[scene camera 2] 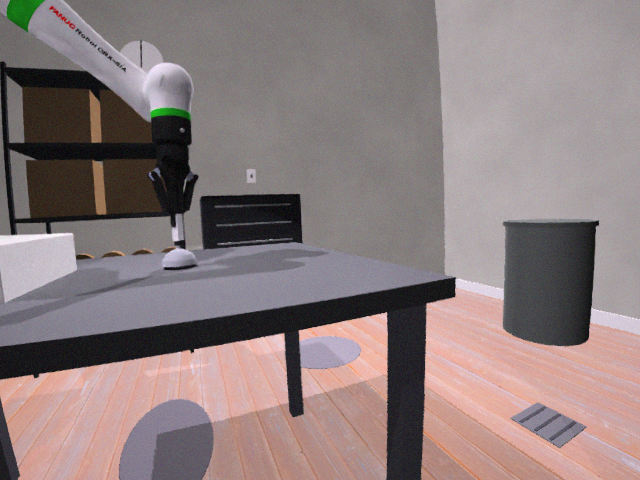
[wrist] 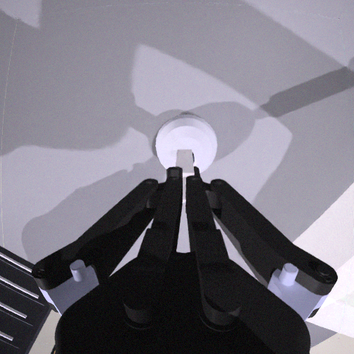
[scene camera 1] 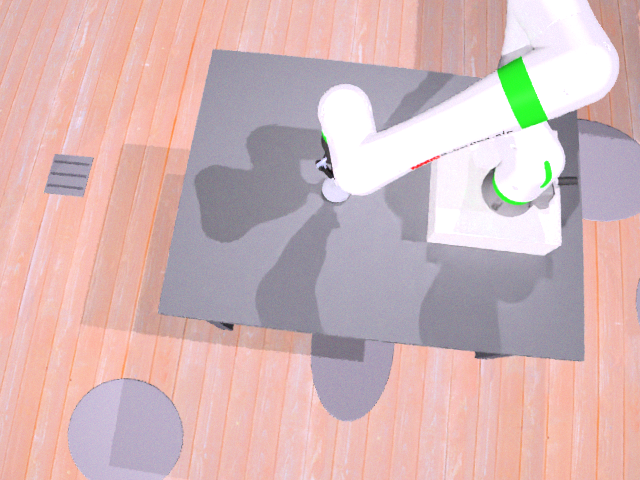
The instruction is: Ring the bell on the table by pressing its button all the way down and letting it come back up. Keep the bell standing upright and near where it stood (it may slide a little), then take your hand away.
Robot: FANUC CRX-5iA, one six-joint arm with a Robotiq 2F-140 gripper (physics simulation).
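Where they show: gripper, between the fingertips: (scene camera 2: 178, 240); arm's base, origin of its link: (scene camera 1: 507, 191).
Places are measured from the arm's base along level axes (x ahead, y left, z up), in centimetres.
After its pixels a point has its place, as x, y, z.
Note:
The bell (scene camera 1: 334, 192) {47.1, -3.8, -6.5} (scene camera 2: 179, 259) {45.8, -10.0, -7.9} (wrist: 186, 132) is a low white dome, standing upright on the dark grey table (scene camera 1: 372, 289) {37.9, 23.4, -10.4} (scene camera 2: 248, 299) {50.7, -45.4, -10.4}. My gripper (scene camera 2: 178, 236) {46.4, -6.0, -3.6} (wrist: 184, 160) is shut and empty, pointing down over the bell's top. In the wrist view its pale fingertips cover most of the dark button (wrist: 193, 157); a thin dark sliver shows at their right edge. In scene camera 2 a short dark piece shows between the pale tips and the dome. I cannot tell whether the tips touch the button or how far it is down. In scene camera 1 the arm hides the fingertips.
The white block (scene camera 1: 444, 235) {18.4, 11.0, -2.8} (scene camera 2: 38, 258) {18.3, -10.1, -4.7} under the robot's base stands on the table. A black drawer cabinet (scene camera 2: 250, 209) (wrist: 17, 295) and a shelf rack (scene camera 2: 77, 150) stand behind the table. A dark bin (scene camera 2: 549, 281) stands off to the right in scene camera 2.

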